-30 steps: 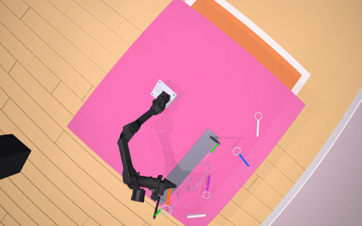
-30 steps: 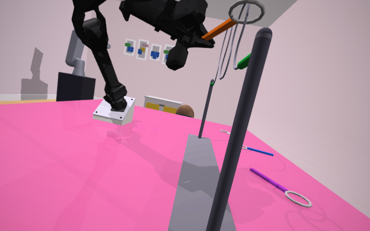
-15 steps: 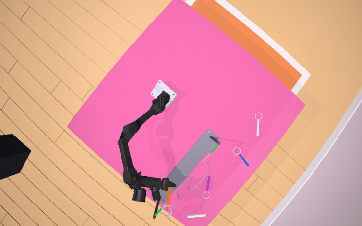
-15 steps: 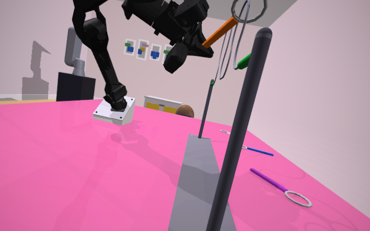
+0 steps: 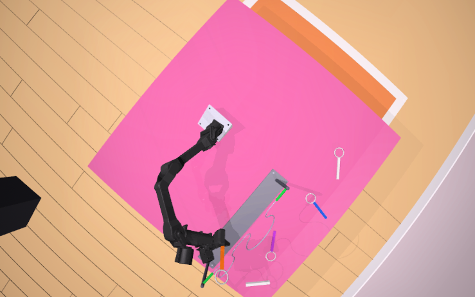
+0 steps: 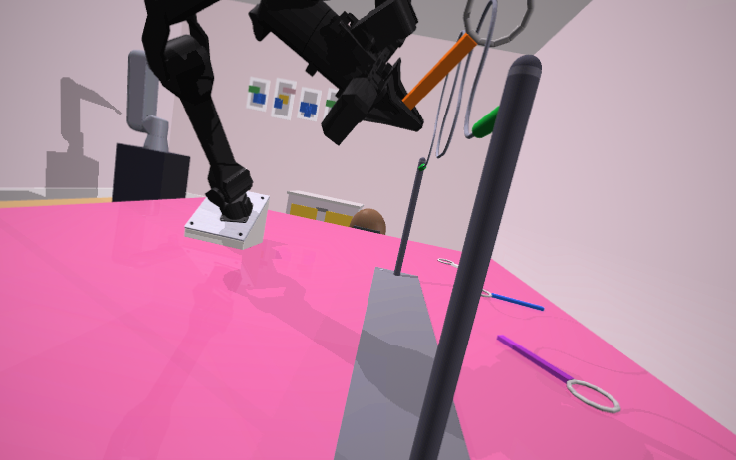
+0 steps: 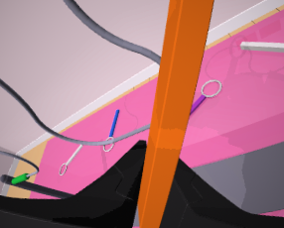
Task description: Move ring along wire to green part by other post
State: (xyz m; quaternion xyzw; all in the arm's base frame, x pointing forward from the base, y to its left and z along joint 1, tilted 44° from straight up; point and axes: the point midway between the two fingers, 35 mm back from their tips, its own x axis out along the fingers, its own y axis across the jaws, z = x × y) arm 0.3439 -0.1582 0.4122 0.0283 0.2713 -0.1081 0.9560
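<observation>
Now: gripper tip 7 cm to the left of the orange-handled ring, 7 cm below it and 1 cm short of it. Also, from my gripper tip: purple-handled ring 29 cm below, 27 cm ahead, 1 cm to the left; then white bar 32 cm ahead, 29 cm below, 21 cm to the right.
</observation>
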